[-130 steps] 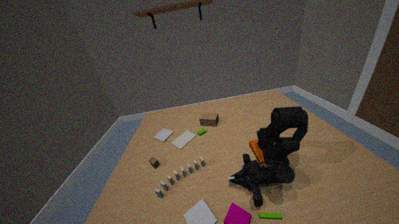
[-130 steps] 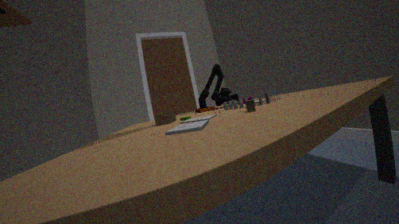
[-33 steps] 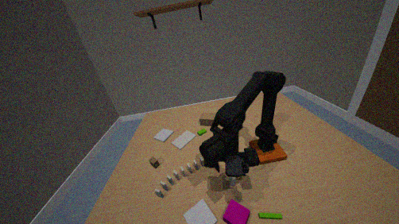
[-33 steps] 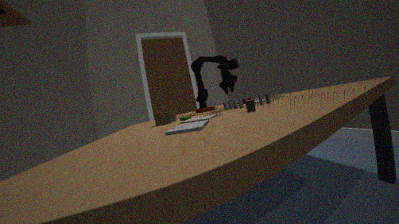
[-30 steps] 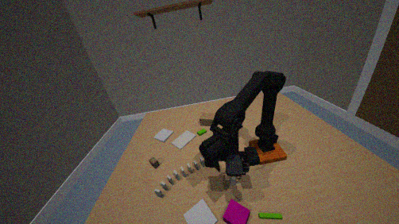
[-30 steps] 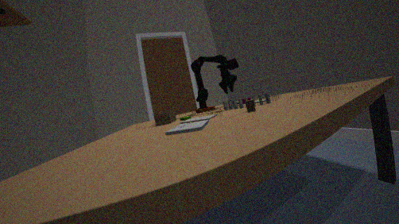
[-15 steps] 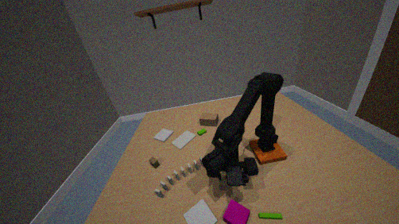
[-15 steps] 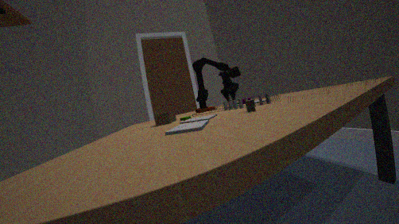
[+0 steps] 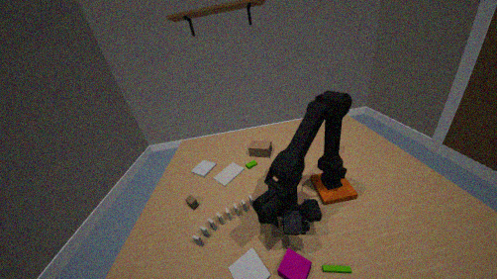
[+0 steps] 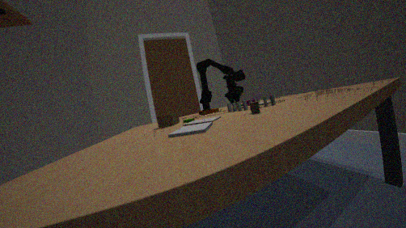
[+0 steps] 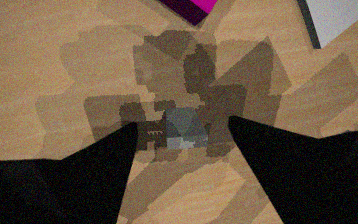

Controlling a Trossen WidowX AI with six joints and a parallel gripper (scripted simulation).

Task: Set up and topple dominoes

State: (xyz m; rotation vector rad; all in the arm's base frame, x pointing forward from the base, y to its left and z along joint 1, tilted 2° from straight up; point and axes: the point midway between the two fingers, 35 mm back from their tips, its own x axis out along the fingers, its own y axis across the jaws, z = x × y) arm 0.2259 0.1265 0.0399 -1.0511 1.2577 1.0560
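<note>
Right now my gripper tip is 2 cm short of the magenta block, 11 cm to the right of it and 1 cm above it. Also, from my gripper tip: green block 8 cm ahead, 37 cm to the right, 2 cm below; white flat tile 15 cm ahead, 9 cm to the left, 2 cm below; green bar 9 cm behind, 14 cm to the left, 2 cm below.
</note>
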